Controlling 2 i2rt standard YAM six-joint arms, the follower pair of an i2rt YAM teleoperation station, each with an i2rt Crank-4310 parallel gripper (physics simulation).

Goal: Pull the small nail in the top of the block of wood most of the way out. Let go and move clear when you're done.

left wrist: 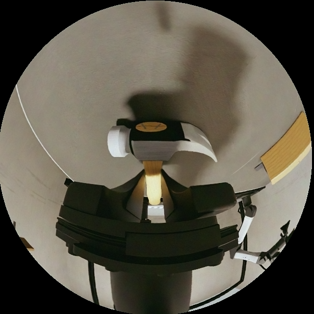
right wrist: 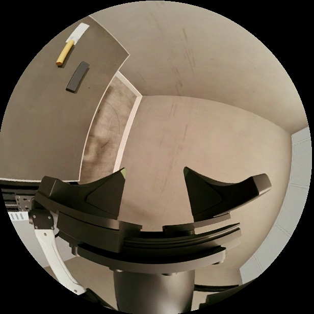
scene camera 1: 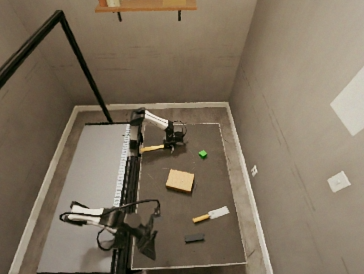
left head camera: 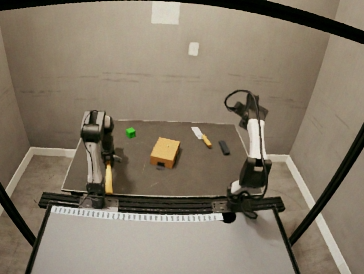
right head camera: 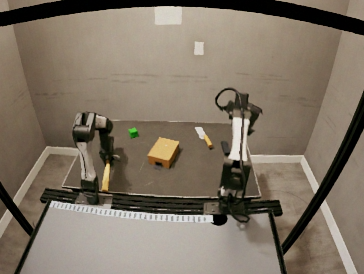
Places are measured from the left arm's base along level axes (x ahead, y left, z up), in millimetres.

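Pixels of known places: left gripper, fingertip midpoint: (scene camera 1: 164, 146) (left head camera: 108, 166) (right head camera: 107, 165); right gripper, fingertip midpoint: (scene camera 1: 153, 255) (right head camera: 258, 122); left arm's base, origin of the base link: (scene camera 1: 133, 146) (left head camera: 98, 204) (right head camera: 94, 201); right arm's base, origin of the base link: (scene camera 1: 121, 231) (left head camera: 231, 207) (right head camera: 224, 209).
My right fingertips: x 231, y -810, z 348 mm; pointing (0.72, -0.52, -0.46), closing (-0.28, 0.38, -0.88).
Ahead of a thing's pixels: the offset from my right fingertips to its top centre. "pt": to the spot under its first point.
A tan block of wood @[286 mm down, 147 mm ahead, 464 mm left] (left head camera: 165, 148) (right head camera: 164, 150) (scene camera 1: 180, 180) (left wrist: 287, 154) sits near the middle of the table. The small nail in its top is too small to make out clearly. A claw hammer lies left of the block in the head views, its yellow handle @[pt 322 mm down, 80 mm back, 768 mm left] (left head camera: 109, 179) (right head camera: 106, 176) (scene camera 1: 151, 148) toward the arm's base. In the left wrist view the hammer's head (left wrist: 157, 142) is just beyond the fingertips, claw to the right. My left gripper (left wrist: 152, 170) is shut on the handle just below the head. My right gripper (right wrist: 154, 168) is open and empty, raised away from the block.
A green cube @[303 mm down, 344 mm ahead, 684 mm left] (left head camera: 130, 133) (right head camera: 133, 132) (scene camera 1: 202, 154) lies behind the block. A yellow-handled scraper-like tool @[307 mm down, 341 mm ahead, 218 mm left] (left head camera: 206, 141) (right head camera: 208, 141) (scene camera 1: 202, 218) (right wrist: 65, 53) and a dark bar @[319 mm down, 216 mm ahead, 91 mm left] (left head camera: 224, 147) (scene camera 1: 194, 238) (right wrist: 78, 77) lie to the right in the head views.
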